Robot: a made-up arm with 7 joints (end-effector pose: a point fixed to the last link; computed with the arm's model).
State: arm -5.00 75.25 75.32 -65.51 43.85 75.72 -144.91
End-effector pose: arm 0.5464 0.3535 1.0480 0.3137 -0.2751 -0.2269 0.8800
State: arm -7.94 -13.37 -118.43 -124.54 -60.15 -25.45 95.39
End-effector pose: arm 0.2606 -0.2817 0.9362 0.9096 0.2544 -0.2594 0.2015
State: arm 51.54 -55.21 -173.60 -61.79 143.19 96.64 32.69
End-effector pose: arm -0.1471 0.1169 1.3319 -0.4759 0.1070 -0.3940 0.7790
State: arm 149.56 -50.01 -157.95 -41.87 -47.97 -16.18 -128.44
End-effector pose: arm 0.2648 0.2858 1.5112 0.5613 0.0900 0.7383 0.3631
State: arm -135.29 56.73 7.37 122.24 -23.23 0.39 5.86
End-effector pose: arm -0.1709 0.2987 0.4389 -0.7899 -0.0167 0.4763 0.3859
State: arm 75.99 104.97 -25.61 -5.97 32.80 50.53 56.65
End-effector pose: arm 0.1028 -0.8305 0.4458 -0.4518 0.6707 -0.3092 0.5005
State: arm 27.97 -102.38 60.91 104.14 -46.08 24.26 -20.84
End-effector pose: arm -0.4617 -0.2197 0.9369 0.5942 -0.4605 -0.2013 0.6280
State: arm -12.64 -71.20 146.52 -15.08 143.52 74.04 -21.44
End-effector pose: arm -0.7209 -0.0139 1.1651 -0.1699 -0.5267 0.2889 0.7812
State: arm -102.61 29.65 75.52 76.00 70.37 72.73 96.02
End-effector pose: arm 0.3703 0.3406 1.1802 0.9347 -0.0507 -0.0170 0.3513
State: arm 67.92 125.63 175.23 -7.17 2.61 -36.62 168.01
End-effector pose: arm 0.2101 -0.5299 0.0677 0.1022 0.7203 -0.4714 0.4985
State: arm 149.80 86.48 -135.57 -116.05 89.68 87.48 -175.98
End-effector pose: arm -0.3037 0.0288 0.3848 0.0256 0.5128 -0.6192 0.5942
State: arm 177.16 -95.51 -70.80 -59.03 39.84 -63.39 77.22
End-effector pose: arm 0.4738 0.4140 0.4973 0.0278 0.9477 -0.0894 0.3051
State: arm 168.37 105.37 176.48 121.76 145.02 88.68 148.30
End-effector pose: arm -0.3837 -0.0870 1.0239 0.6200 -0.7375 -0.0140 0.2673
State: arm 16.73 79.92 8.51 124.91 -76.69 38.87 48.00
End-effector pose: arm 0.0980 -0.0321 0.3673 0.0936 0.9167 -0.0237 0.3876
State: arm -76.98 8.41 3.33 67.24 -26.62 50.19 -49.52
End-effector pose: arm 0.1110 0.5092 1.1387 -0.1422 0.5195 0.3876 0.7481
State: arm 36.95 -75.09 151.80 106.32 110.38 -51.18 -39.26
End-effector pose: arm -0.5151 -0.0465 0.5021 0.1305 0.1947 -0.9052 0.3545
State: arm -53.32 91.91 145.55 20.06 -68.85 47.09 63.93
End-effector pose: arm 0.6413 0.5402 0.8475 -0.9524 -0.2415 -0.1573 0.0993
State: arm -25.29 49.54 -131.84 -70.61 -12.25 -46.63 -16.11
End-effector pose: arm 0.6671 -0.0392 0.7569 0.8558 0.1351 -0.4940 0.0725
